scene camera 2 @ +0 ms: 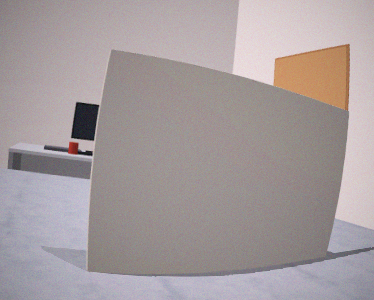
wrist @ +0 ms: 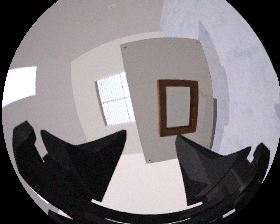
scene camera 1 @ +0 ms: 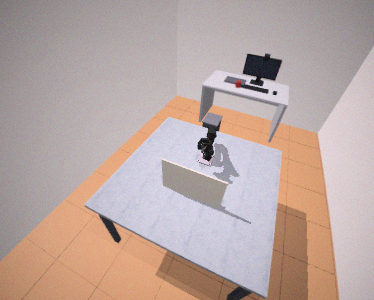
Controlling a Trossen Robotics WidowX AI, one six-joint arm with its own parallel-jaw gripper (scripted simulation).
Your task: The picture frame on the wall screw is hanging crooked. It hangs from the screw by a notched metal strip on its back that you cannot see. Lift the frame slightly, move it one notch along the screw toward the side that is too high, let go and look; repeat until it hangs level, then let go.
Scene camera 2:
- wall panel: 195, 170
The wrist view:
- my gripper: 151, 136
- picture frame: 177, 99
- wall panel: 145, 61
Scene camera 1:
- wall panel: 205, 188
